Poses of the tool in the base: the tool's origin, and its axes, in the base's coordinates. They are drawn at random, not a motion.
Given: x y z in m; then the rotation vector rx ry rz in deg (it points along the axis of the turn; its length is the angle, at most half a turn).
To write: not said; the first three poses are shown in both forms.
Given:
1: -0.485 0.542 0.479 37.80 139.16 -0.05
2: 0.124 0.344 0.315 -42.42 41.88 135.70
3: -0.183 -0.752 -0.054 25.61 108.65 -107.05
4: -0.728 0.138 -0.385 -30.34 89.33 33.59
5: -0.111 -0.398 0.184 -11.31 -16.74 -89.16
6: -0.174 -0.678 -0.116 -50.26 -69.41 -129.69
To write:
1: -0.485 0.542 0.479 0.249 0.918 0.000 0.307
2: 0.124 0.344 0.315 -0.275 0.272 0.881 0.274
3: -0.183 -0.752 -0.054 0.162 0.685 -0.675 0.219
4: -0.728 0.138 -0.385 -0.232 0.684 0.257 0.642
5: -0.111 -0.398 0.184 -0.089 -0.131 -0.698 0.698
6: -0.174 -0.678 -0.116 -0.316 -0.436 -0.815 0.213
